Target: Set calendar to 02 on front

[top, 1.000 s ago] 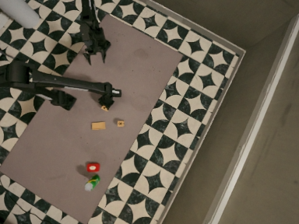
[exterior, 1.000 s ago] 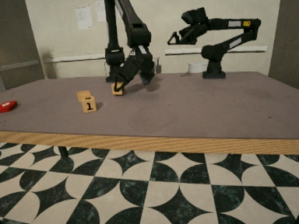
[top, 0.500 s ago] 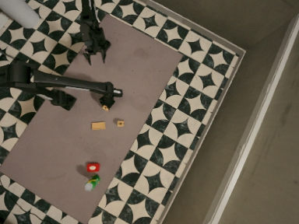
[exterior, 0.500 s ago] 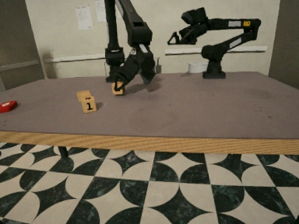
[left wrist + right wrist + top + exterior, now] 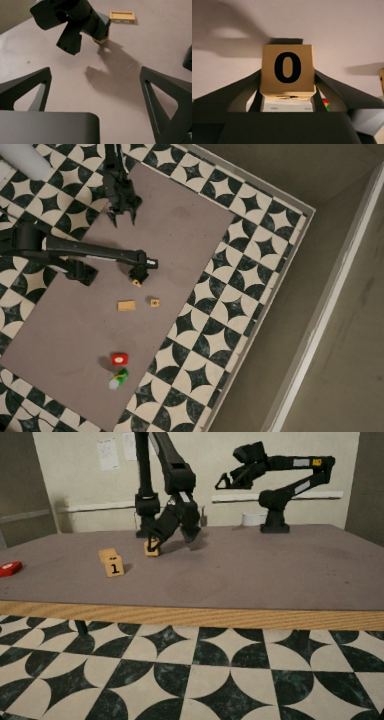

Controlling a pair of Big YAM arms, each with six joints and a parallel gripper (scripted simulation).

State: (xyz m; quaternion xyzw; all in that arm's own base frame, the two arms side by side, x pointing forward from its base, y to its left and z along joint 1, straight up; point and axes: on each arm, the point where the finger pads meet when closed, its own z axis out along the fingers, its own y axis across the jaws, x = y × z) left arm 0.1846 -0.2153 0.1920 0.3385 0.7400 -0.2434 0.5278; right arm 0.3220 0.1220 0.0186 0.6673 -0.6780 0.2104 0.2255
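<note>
Right now the cube is right at my right hand. The rest, counted from my right hand: wooden tray 170 mm to the right, 20 mm below; red block 130 mm ahead, 460 mm to the right, 10 mm below; white bottle 200 mm ahead, 550 mm to the right, 30 mm above.
</note>
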